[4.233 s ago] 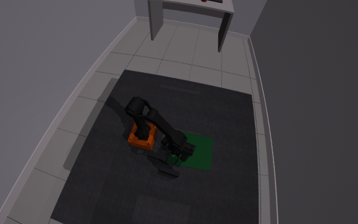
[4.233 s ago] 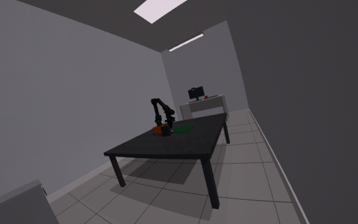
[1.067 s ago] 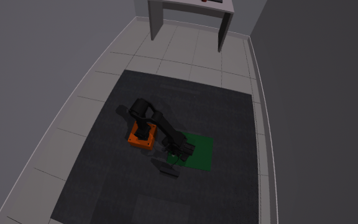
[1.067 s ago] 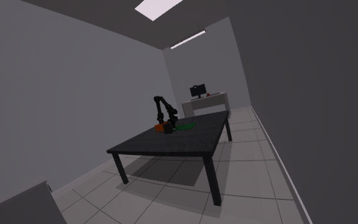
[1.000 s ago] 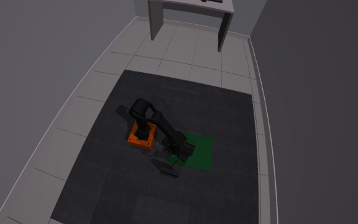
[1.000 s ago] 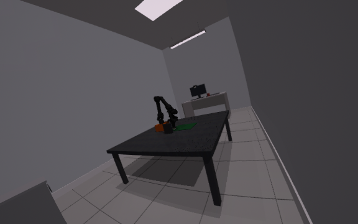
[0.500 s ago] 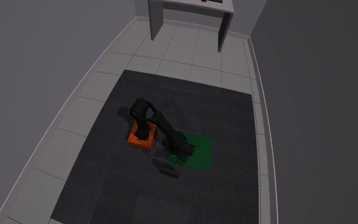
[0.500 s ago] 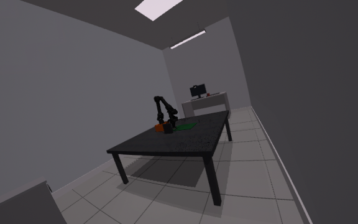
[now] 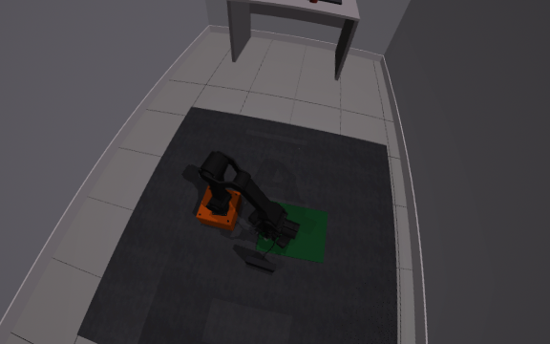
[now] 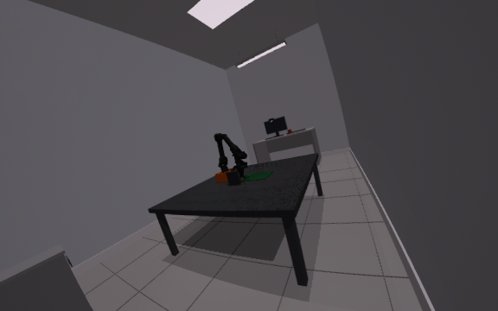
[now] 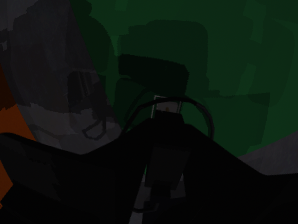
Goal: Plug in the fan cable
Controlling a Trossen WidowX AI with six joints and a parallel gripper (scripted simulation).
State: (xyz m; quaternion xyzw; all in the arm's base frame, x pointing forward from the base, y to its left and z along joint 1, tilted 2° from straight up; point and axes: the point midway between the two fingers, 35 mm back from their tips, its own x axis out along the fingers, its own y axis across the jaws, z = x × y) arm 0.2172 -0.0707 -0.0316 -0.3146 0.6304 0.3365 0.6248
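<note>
Now: the black plug 10 mm behind my gripper tip, 10 mm to the right of it and 10 mm above it. Also, from my gripper tip: black fan: 20 mm behind, 130 mm to the right, 20 mm above; then green board: 110 mm ahead, 30 mm to the left, 50 mm below.
</note>
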